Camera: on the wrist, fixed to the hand. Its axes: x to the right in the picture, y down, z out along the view.
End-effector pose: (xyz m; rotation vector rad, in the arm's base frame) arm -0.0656 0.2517 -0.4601 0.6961 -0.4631 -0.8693
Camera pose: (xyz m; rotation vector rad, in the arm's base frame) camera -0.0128 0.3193 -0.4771 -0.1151 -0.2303 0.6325
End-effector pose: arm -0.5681 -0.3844 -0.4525 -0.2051 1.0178 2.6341
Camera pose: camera -0.5571 -0.4698 -0.4678 0.0331 -0.2069 -1.7975
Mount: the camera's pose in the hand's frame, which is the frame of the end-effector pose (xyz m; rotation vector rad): -0.0266 0.0464 -0.0692 -0.5468 0.4322 1.5639
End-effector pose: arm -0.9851 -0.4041 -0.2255 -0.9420 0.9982 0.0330
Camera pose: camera -1.0685 -0.4128 -0.2504 -0.4149 1.9761 1.5152
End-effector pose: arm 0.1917 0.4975 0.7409 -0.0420 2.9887 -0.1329
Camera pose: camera 0.2066 0.5506 0.8088 -1.9603 -2.0160 -0.7629
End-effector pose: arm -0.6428 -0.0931 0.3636 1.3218 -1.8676 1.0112
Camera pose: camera -0.6748 -0.0117 0.3660 -0.8655 -2.3597 1.1006
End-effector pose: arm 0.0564 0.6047 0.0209 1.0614 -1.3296 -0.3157
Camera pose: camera 0.0935 0.6791 0.0481 -0.4980 -1.2006 0.6663
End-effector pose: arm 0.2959 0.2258 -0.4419 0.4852 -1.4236 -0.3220
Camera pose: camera 0.3575 0.2877 -0.4467 -0.9754 -0.8775 0.6276
